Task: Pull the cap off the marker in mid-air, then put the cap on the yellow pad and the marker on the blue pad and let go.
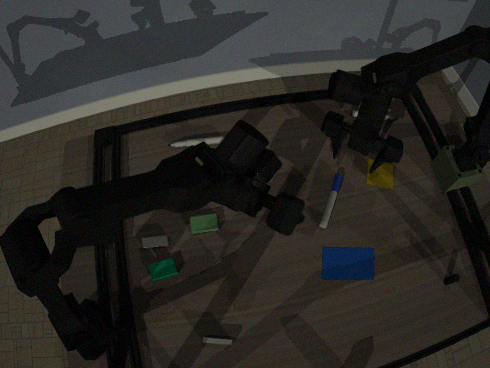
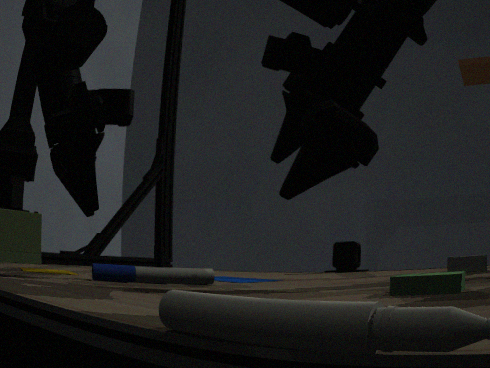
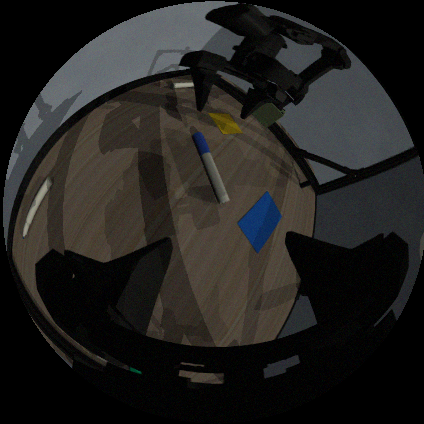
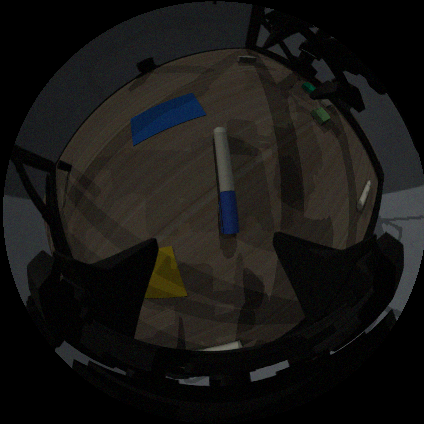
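Seen in the pictures: left gripper, fingertip midpoint: (image 2: 278, 177) (image 3: 229, 241) (image 4: 291, 72); right gripper, fingertip midpoint: (image 1: 352, 165) (image 2: 92, 213) (image 3: 222, 113) (image 4: 215, 242); left arm's base, origin of the base link: (image 1: 84, 329) (image 4: 303, 61); right arm's base, origin of the base link: (image 1: 464, 160) (image 2: 8, 211) (image 3: 274, 103).
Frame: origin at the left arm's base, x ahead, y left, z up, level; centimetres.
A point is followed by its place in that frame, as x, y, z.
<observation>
The marker's white body (image 1: 327, 207) @(57.7, -19.8, -3.7) (image 2: 175, 275) @(57.7, -19.3, -4.4) (image 3: 215, 177) @(57.4, -19.9, -3.7) (image 4: 224, 165) @(59.4, -19.7, -3.6) lies flat on the table, with the blue cap (image 1: 337, 183) @(64.2, -18.2, -3.5) (image 2: 114, 272) @(64.2, -17.0, -4.3) (image 3: 201, 143) @(63.9, -17.6, -3.6) (image 4: 229, 212) @(64.6, -18.0, -3.5) on its end. The yellow pad (image 1: 382, 177) @(74.9, -26.6, -5.3) (image 2: 50, 271) @(74.8, -24.9, -5.3) (image 3: 226, 123) @(75.0, -25.7, -5.3) (image 4: 170, 275) @(74.6, -23.3, -5.3) lies near the cap end. The blue pad (image 1: 348, 263) @(50.7, -31.8, -5.3) (image 2: 245, 279) @(48.8, -31.2, -5.3) (image 3: 260, 222) @(50.1, -30.9, -5.3) (image 4: 167, 119) @(52.1, -30.5, -5.3) lies off the white end. Both pads are bare. My left gripper (image 2: 281, 178) @(47.3, -14.8, 5.9) (image 3: 229, 241) @(47.3, -14.8, 5.9) is open and empty, high above the table. My right gripper (image 1: 354, 164) @(67.3, -19.0, 2.0) (image 3: 222, 113) @(67.3, -19.0, 2.0) (image 4: 215, 242) @(67.3, -19.0, 2.0) is open and empty above the table near the yellow pad.
A white pen (image 1: 200, 142) @(51.4, 14.1, -3.8) (image 2: 270, 317) @(52.6, 15.1, -4.1) lies near the table edge. Another white pen (image 3: 183, 85) @(87.6, -12.9, -4.3) (image 4: 225, 346) @(87.1, -12.2, -4.1) lies beyond the yellow pad. Green (image 1: 204, 223) @(37.0, -1.4, -3.9), teal (image 1: 163, 269) @(23.0, -2.0, -3.9) and grey (image 1: 155, 242) @(26.2, 3.9, -4.2) blocks lie beside the left arm. A pale block (image 1: 217, 341) @(19.1, -21.3, -3.2) lies lower down.
</observation>
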